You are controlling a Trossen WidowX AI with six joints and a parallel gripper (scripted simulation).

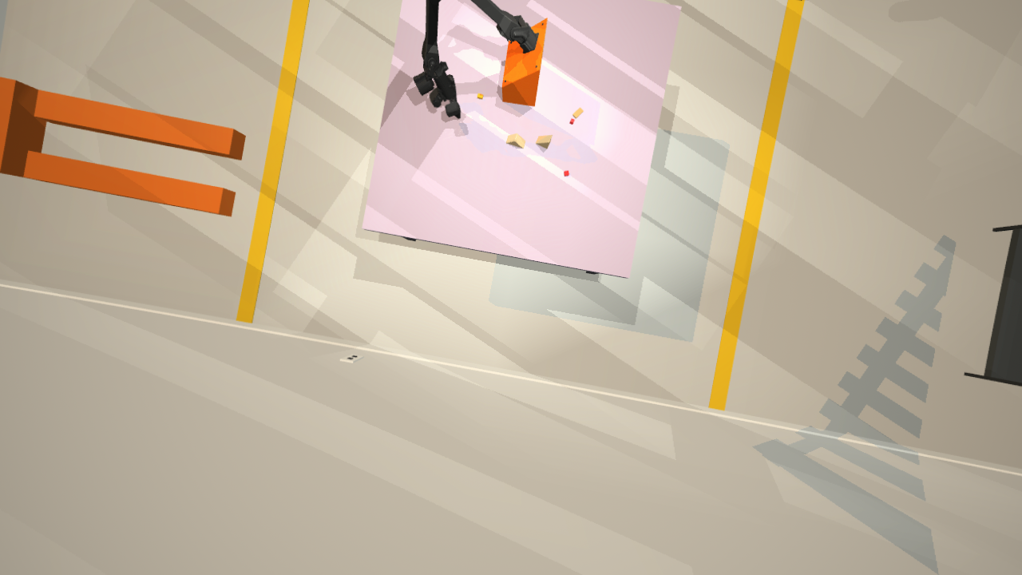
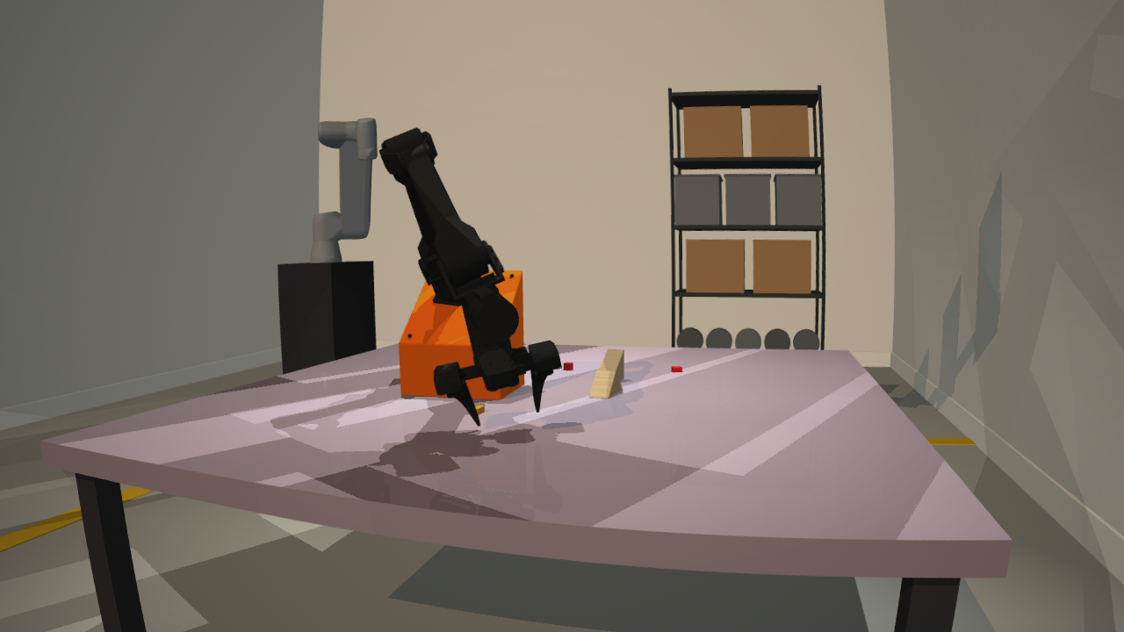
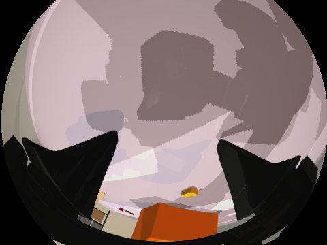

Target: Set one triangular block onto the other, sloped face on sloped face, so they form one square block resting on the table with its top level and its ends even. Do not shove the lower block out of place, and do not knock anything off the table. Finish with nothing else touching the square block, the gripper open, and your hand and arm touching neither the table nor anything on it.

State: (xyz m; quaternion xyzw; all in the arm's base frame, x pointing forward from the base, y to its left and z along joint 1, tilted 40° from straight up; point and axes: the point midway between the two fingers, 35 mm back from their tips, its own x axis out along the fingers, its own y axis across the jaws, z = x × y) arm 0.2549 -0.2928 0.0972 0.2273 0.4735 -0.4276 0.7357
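My gripper tip is now 10 cm past the orange cube, 8 cm to the right of it and 1 cm above it. From my gripper tip the other things lie so: flat piece (14 cm behind, 55 cm to the left, 1 cm below); red cube (10 cm behind, 53 cm to the left, 1 cm below).
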